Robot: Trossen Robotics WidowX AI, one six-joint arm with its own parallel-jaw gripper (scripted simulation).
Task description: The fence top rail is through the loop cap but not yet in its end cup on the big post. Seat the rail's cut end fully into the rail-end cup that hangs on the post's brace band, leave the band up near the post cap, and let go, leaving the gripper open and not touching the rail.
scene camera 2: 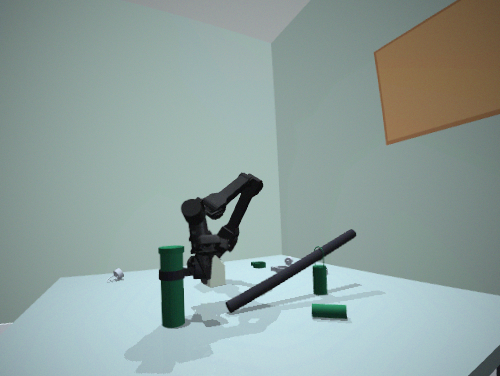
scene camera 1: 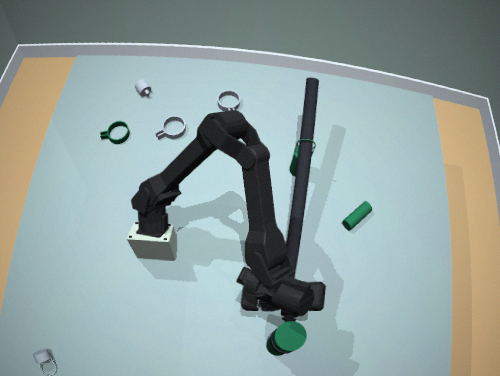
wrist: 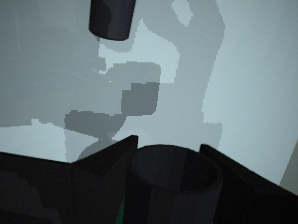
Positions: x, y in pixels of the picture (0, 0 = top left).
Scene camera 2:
my gripper: 207, 281
dark rail: 238, 301
green post: 172, 292
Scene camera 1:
my gripper: 295, 305
dark rail: 293, 238
green post: 289, 336
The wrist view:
my gripper: 168, 146
